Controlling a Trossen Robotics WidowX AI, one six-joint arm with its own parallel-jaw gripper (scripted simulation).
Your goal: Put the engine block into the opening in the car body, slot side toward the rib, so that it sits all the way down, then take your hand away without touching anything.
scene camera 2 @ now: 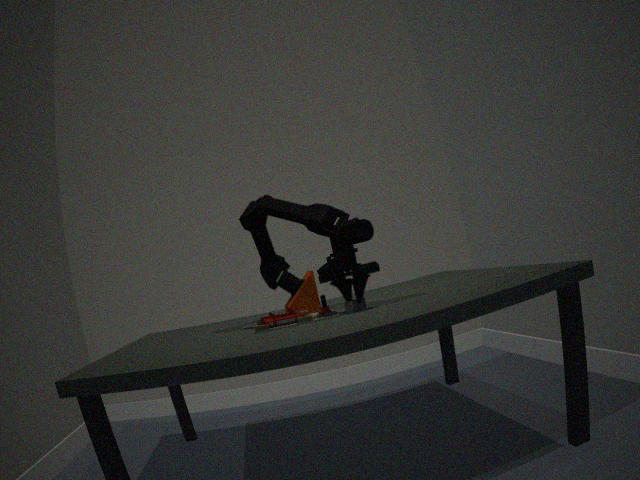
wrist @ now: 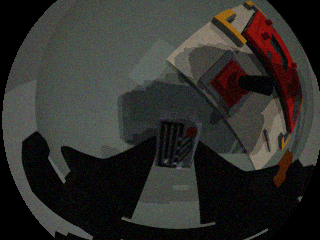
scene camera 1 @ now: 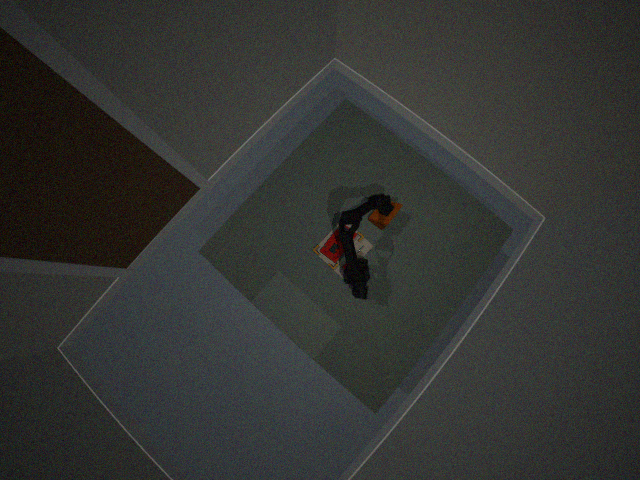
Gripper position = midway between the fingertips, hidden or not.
Observation:
In view: the gripper (scene camera 2: 355, 303), an engine block (wrist: 178, 133) and a car body (wrist: 262, 39).
The gripper also shows in the wrist view (wrist: 176, 142).

